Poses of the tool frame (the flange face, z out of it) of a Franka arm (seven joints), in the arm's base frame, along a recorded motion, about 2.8 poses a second.
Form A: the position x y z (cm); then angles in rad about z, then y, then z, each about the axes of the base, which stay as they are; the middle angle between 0 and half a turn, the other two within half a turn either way.
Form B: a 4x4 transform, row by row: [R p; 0 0 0 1], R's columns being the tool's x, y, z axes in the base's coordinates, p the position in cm. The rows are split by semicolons. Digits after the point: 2 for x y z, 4 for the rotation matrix.
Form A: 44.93 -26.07 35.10 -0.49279 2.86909 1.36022
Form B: 0.2853 -0.9568 0.0563 44.93; -0.9287 -0.2614 0.2632 -26.07; -0.2371 -0.1273 -0.9631 35.10; 0 0 0 1
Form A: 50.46 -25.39 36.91 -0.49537 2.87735 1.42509
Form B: 0.3470 -0.9371 0.0379 50.46; -0.9093 -0.3263 0.2584 -25.39; -0.2298 -0.1242 -0.9653 36.91; 0 0 0 1
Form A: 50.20 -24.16 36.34 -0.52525 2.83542 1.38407
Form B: 0.3396 -0.9389 0.0560 50.20; -0.9037 -0.3092 0.2962 -24.16; -0.2608 -0.1511 -0.9535 36.34; 0 0 0 1
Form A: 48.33 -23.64 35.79 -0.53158 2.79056 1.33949
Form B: 0.3078 -0.9482 0.0788 48.33; -0.9041 -0.2657 0.3347 -23.64; -0.2964 -0.1743 -0.9390 35.79; 0 0 0 1
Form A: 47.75 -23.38 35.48 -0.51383 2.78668 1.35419
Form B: 0.3045 -0.9496 0.0747 47.75; -0.9031 -0.2629 0.3394 -23.38; -0.3026 -0.1708 -0.9377 35.48; 0 0 0 1
